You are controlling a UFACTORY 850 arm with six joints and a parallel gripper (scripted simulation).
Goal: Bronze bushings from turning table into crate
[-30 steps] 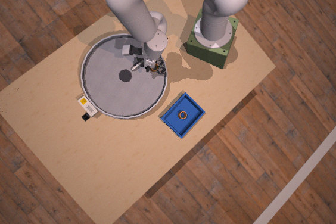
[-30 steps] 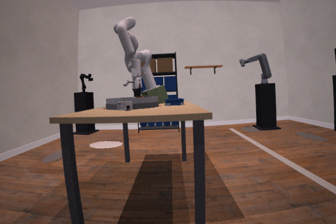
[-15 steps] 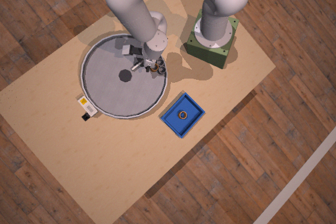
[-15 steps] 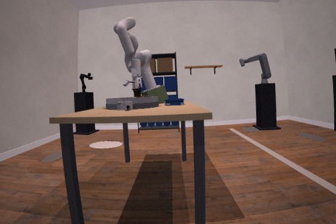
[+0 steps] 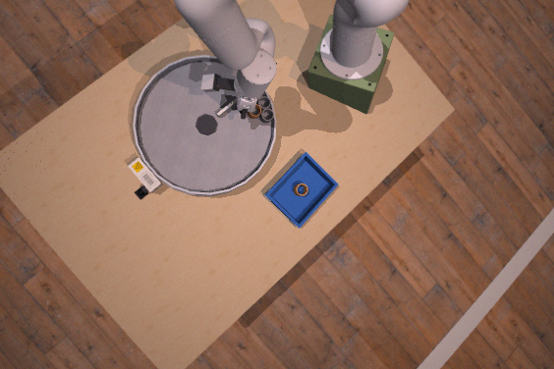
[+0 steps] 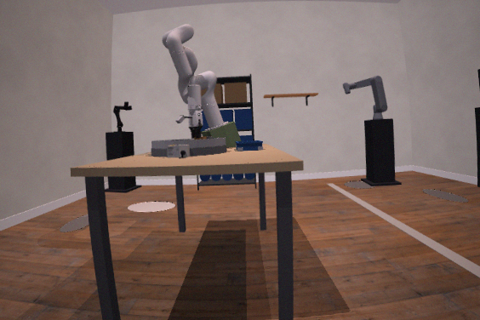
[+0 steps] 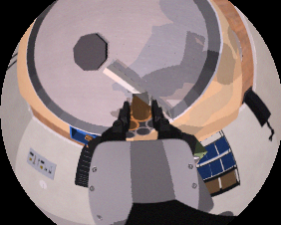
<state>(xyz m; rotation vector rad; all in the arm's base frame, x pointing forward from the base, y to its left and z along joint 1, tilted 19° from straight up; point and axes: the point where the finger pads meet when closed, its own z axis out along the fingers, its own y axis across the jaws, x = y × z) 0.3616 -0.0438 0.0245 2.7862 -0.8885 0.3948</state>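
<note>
Right now my hand is 2 cm past the blue crate, 33 cm to the right of it and 8 cm above it. The rest, counted from my hand: round grey turning table: 13 cm ahead, 5 cm below.
</note>
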